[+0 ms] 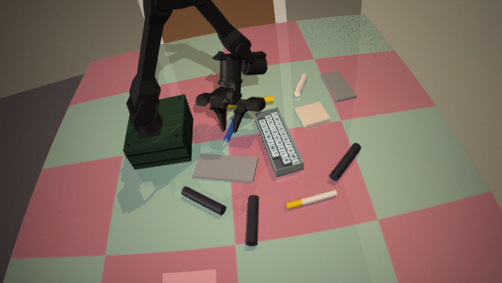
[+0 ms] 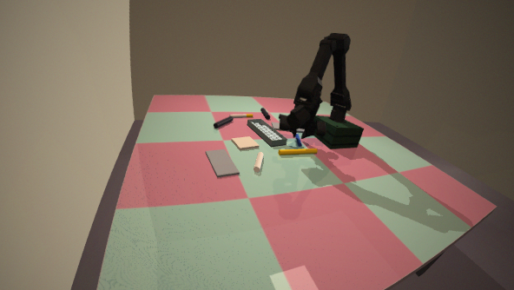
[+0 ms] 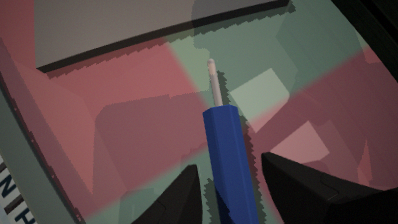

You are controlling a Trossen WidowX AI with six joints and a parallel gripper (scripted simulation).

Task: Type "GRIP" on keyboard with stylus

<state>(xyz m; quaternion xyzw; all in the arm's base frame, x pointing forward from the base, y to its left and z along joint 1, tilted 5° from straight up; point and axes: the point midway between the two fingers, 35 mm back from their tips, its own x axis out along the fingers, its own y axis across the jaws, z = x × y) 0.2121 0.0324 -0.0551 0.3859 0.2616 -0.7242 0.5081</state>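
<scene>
The blue stylus lies 1 cm behind my gripper tip and 1 cm to the right of it. Also, from my gripper tip: stylus tip (2 cm behind, 5 cm to the right); then yellow stick (6 cm ahead, 12 cm to the left); then beige pad (24 cm ahead, 3 cm to the left, 1 cm below).
</scene>
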